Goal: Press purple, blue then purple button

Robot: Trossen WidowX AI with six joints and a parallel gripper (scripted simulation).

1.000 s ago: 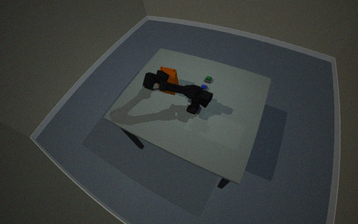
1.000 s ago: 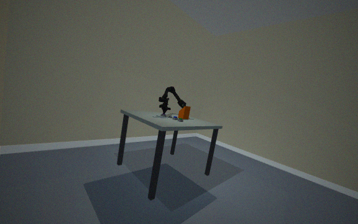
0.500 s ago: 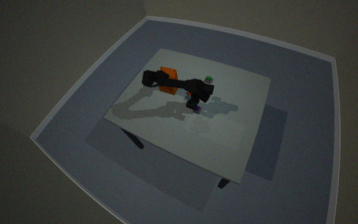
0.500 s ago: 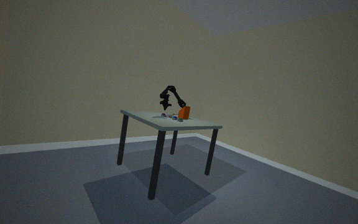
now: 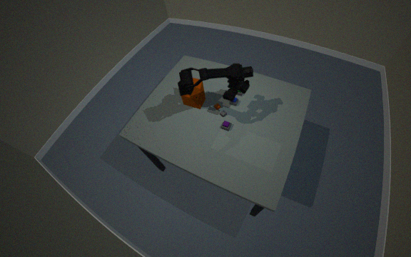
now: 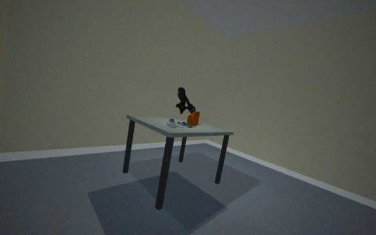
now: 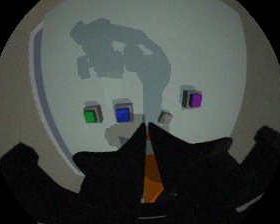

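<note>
The blue button is 10 cm below my gripper tip, 5 cm to the left of it and 3 cm behind it. The rest, counted from my gripper tip: small orange block (12 cm below, 11 cm behind, 4 cm to the right); purple button (14 cm to the right, 10 cm below, 2 cm ahead); small grey block (12 cm below, 7 cm to the right, 4 cm behind).
</note>
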